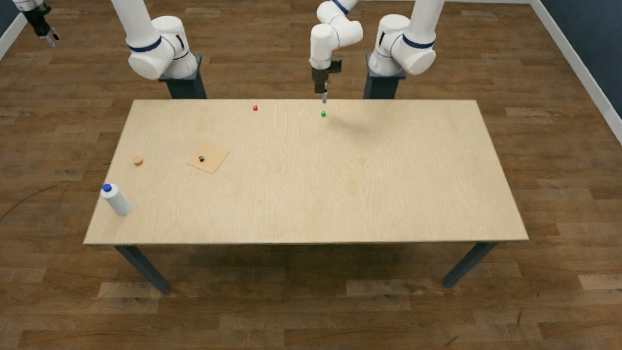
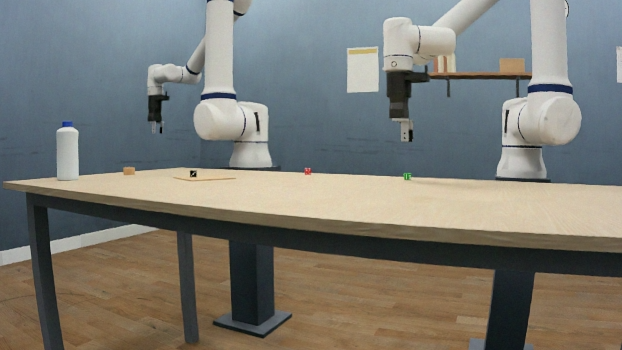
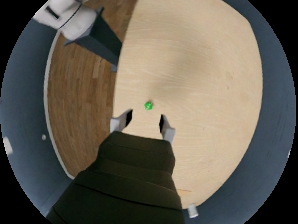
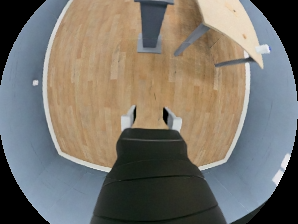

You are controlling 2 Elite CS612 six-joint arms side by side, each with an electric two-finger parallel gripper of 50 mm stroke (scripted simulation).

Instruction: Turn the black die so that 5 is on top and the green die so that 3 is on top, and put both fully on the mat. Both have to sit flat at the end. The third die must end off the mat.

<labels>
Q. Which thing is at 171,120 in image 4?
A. My right gripper.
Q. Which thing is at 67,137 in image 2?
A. A white bottle.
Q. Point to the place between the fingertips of my left gripper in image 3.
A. At 146,117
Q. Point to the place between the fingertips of my left gripper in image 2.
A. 407,141
</labels>
